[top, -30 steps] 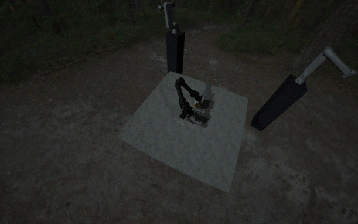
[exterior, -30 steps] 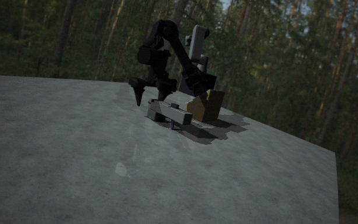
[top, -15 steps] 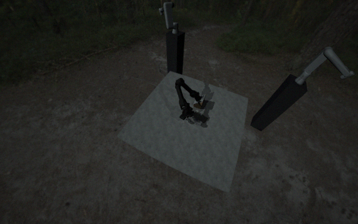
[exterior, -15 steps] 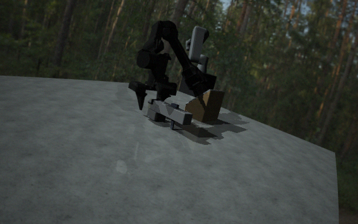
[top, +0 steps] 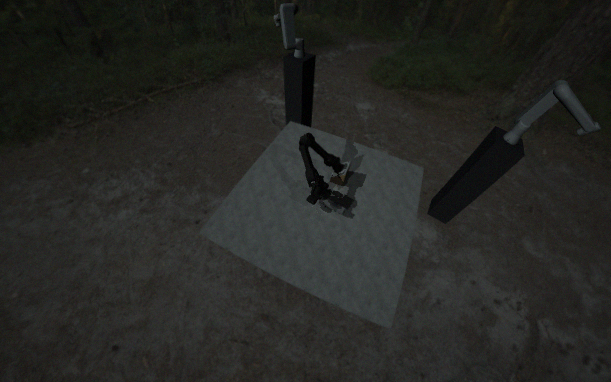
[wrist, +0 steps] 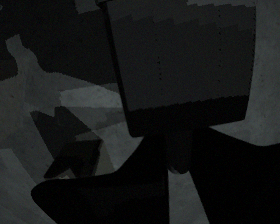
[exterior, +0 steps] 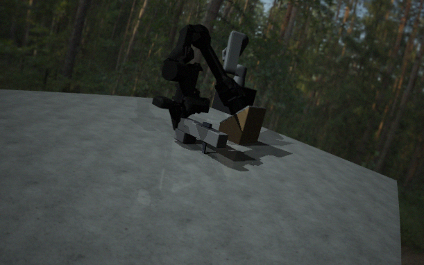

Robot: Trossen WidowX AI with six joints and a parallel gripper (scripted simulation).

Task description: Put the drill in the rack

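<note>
The drill lies 50 mm to the left of my gripper tip and 30 mm above it. Also, from my gripper tip: grey block: 110 mm to the left, 30 mm above; then dark key: 140 mm to the left, 40 mm above.
</note>
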